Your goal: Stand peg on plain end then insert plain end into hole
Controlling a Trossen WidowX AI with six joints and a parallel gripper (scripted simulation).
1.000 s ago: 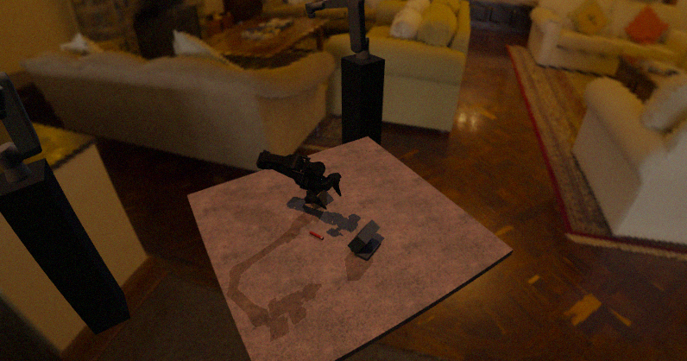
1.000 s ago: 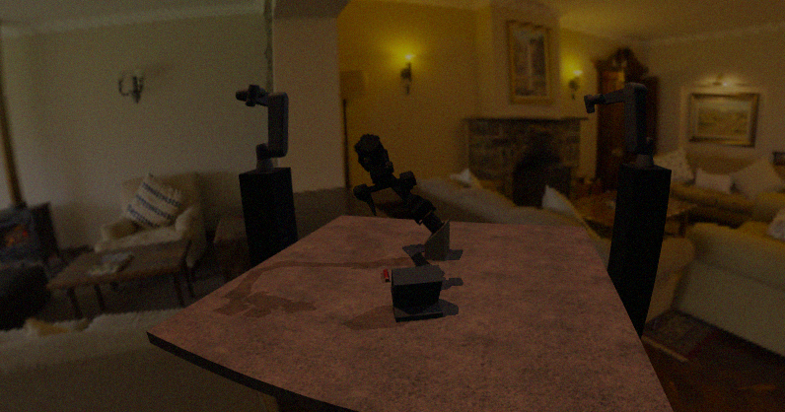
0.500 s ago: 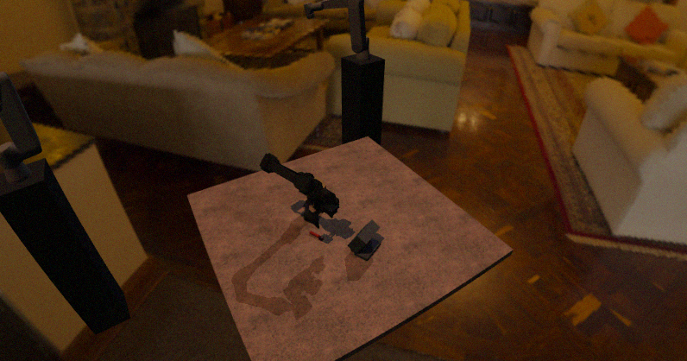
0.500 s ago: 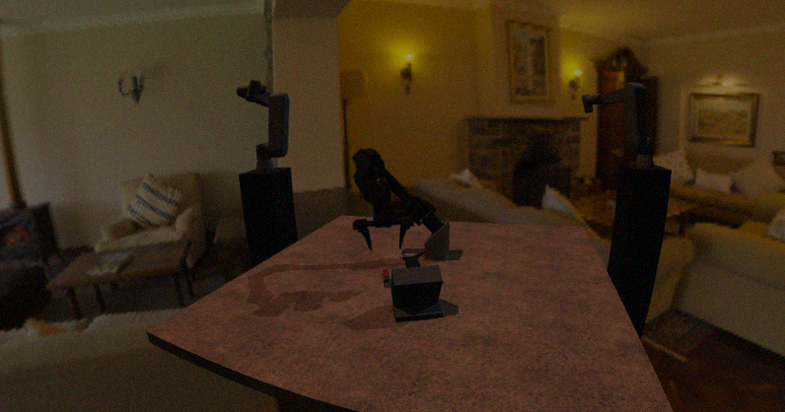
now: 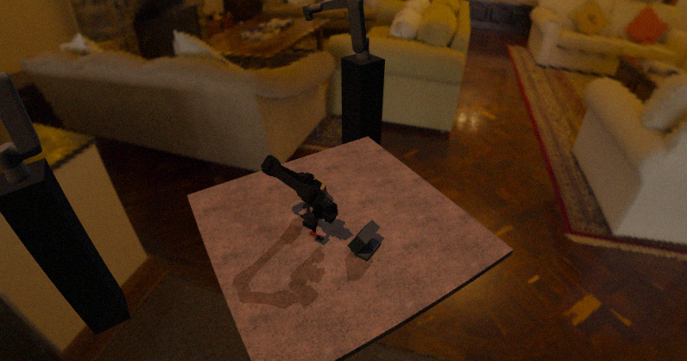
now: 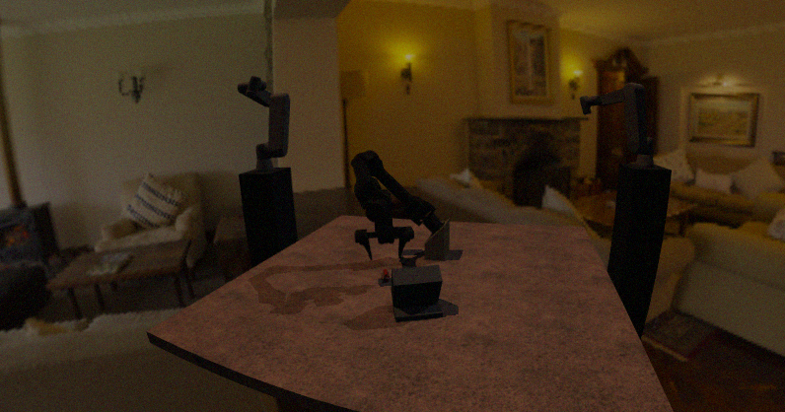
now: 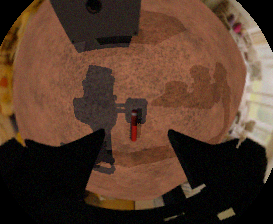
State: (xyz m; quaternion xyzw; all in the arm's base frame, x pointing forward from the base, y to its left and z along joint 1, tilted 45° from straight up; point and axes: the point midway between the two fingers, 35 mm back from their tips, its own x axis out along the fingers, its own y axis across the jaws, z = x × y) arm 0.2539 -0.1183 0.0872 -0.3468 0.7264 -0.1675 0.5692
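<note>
My gripper tip is now 7 cm above the red peg and 1 cm past it. The rest, counted from my gripper tip: sloped panel (17 cm ahead, 13 cm to the left).
</note>
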